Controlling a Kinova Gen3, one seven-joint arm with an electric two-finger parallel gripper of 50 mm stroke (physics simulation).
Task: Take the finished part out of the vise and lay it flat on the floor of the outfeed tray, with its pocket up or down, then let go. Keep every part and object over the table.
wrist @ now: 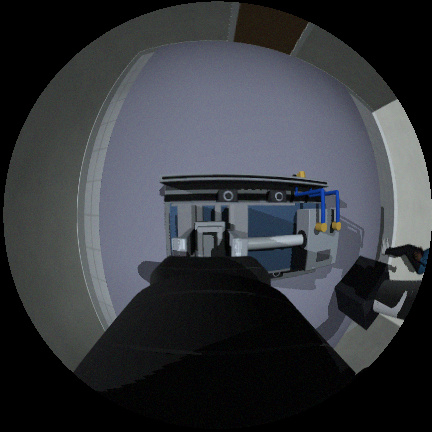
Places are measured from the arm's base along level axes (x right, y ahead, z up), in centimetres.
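Pixels of known places: gripper, fingertip midpoint: (pixel 209 237); arm's base, origin of the base link: (pixel 381 295).
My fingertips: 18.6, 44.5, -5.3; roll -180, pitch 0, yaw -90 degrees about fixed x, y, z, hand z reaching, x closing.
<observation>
For each thing: its middle in the pictures, then the offset to it from my fingertips, as dx, dy, dz.
- finished part, body centre: (pixel 209 247) -1.1, +0.0, +0.1
- vise, body centre: (pixel 258 235) -0.5, -7.3, -4.7
- thick light rod, body centre: (pixel 275 241) -1.0, -8.9, -1.8
- grey end block, body centre: (pixel 317 237) -0.9, -16.8, -1.8
- long dark rail, body centre: (pixel 255 178) +8.4, -7.2, -6.1
The finished part (pixel 210 226), a grey block with a rectangular pocket facing the camera, is in the vise (pixel 272 217), near the left end of its blue bed. My gripper (pixel 209 237) is shut on the part, with one finger on its left side and one on its right. The lower end of the part is hidden behind the dark gripper body. Whether the vise jaws touch the part cannot be told. The outfeed tray does not show in the wrist view.
A thick light rod (pixel 275 242) runs right from beside the right finger to a grey end block (pixel 308 245) with blue pipes (pixel 323 207) and yellow fittings. A long dark rail (pixel 240 180) borders the vise's far side. A black box (pixel 361 292) stands at the lower right.
</observation>
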